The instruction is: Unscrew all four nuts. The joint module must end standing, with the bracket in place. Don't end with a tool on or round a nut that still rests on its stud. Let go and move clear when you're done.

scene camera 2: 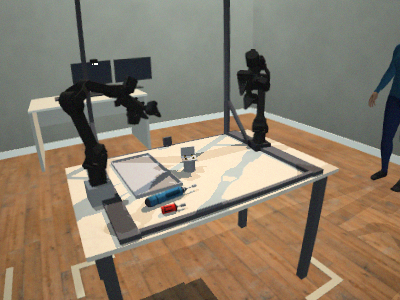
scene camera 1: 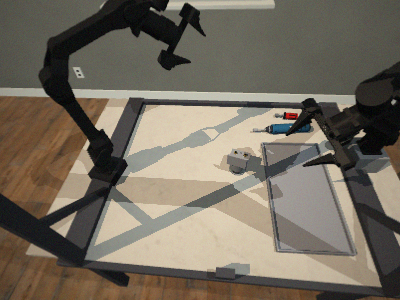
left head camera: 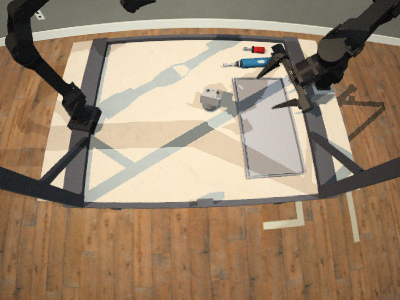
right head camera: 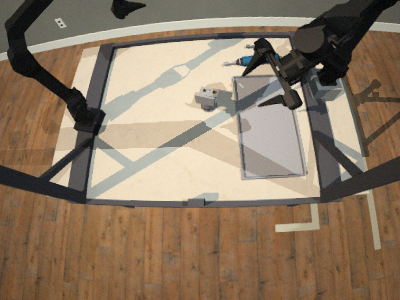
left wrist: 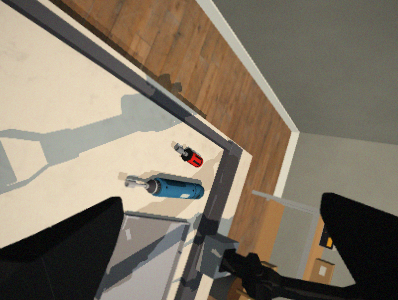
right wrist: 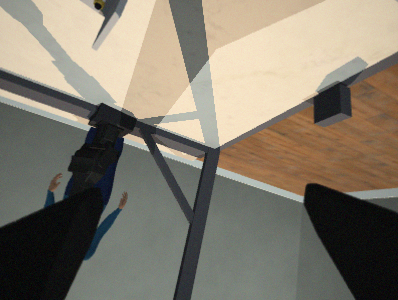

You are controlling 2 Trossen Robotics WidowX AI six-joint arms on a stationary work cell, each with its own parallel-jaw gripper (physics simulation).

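Places are measured from the left arm's base along level axes (x left, y back, z up), in centimetres.
Where they show: left gripper, fingertip midpoint: (scene camera 2: 243, 102) (scene camera 1: 197, 49) (left wrist: 221, 204); right gripper, fingertip midpoint: (scene camera 2: 154, 117) (scene camera 1: 294, 150) (left head camera: 264, 93) (right head camera: 250, 90) (right wrist: 204, 195); left arm's base at its link origin: (scene camera 2: 259, 141) (scene camera 1: 106, 166) (left head camera: 82, 116) (right head camera: 87, 118) (right wrist: 109, 127); right arm's base at its link origin: (scene camera 2: 97, 181) (scene camera 1: 368, 147) (left head camera: 321, 83) (right head camera: 326, 78) (left wrist: 227, 259).
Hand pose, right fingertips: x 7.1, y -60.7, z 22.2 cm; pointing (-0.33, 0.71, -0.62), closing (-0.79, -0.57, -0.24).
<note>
Each offset is from my right fingertips to the centre of the thing.
The grey joint module {dx +8.6, dy +14.3, dz -22.3 cm} (left head camera: 210, 106) (scene camera 1: 237, 169) (scene camera 2: 189, 166) stands upright on the table, with the light grey bracket {dx +8.6, dy +14.3, dz -17.6 cm} (scene camera 2: 188, 150) (right wrist: 107, 26) at its top. Small brass-coloured nuts show on it; their exact number and seating are unclear. A blue driver {dx +32.5, dy +1.0, dz -24.0 cm} (left head camera: 255, 62) (scene camera 1: 290, 128) (scene camera 2: 167, 196) (left wrist: 176, 189) and a short red driver {dx +41.8, dy -0.3, dz -24.5 cm} (left head camera: 258, 50) (scene camera 1: 291, 116) (scene camera 2: 169, 209) (left wrist: 195, 158) lie apart from the module. My left gripper (scene camera 1: 198, 49) (left wrist: 221, 204) is open, high at the back left. My right gripper (left head camera: 265, 92) (right head camera: 251, 90) (scene camera 1: 296, 149) (right wrist: 204, 195) is open and empty, above the tray's back end.
A shallow grey tray {dx +5.6, dy -8.3, dz -25.1 cm} (left head camera: 275, 155) (scene camera 1: 310, 215) (scene camera 2: 135, 172) lies right of the module in the left head camera. Dark frame rails (left head camera: 90, 90) (scene camera 1: 92, 220) edge the table. A small dark block {dx -28.3, dy +9.9, dz -22.8 cm} (scene camera 1: 225, 273) (right wrist: 332, 105) sits at the front rail. A person (scene camera 2: 392, 100) stands beyond the table.
</note>
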